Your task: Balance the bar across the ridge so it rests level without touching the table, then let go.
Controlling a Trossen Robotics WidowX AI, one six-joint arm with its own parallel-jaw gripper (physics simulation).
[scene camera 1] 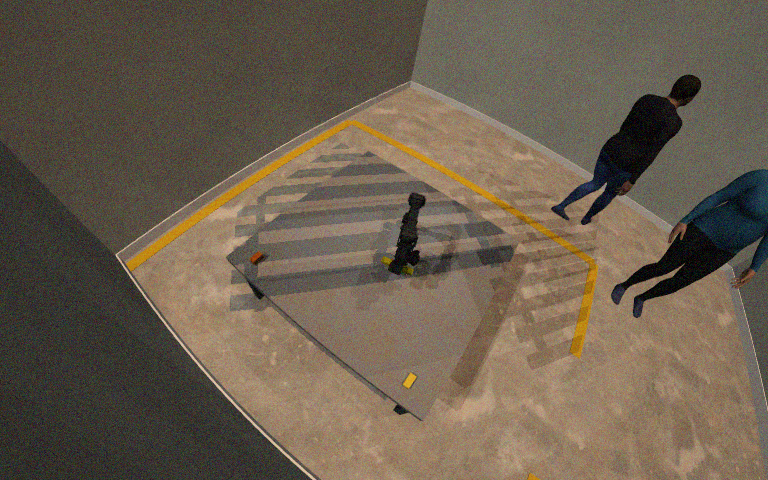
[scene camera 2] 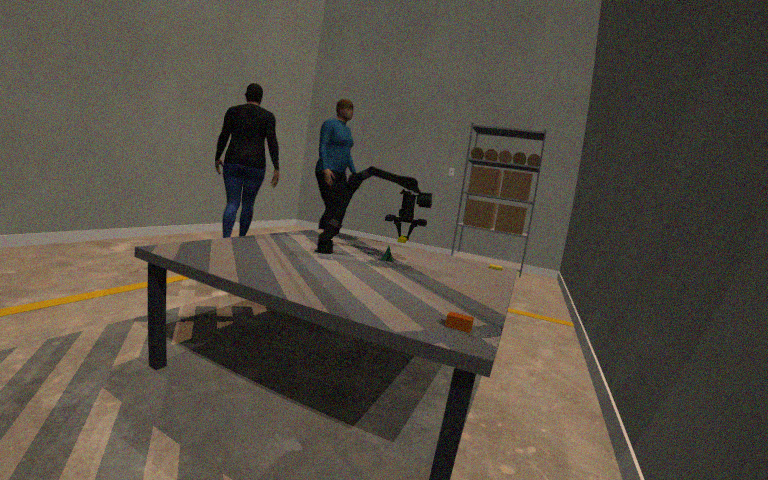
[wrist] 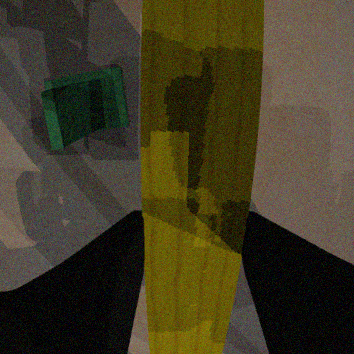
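A yellow bar is held in the air above the table. My gripper points down and is shut on the bar, with a black finger on each long side. The small green ridge stands on the table, lower than the bar. In the wrist view it lies left of the bar, apart from it and not under it; in the second scene view it is below and left of the bar. The ridge does not show clearly in the first scene view.
An orange block lies near one table corner, and a yellow block near another. Two people stand beyond the table. A shelf rack with boxes stands by the wall.
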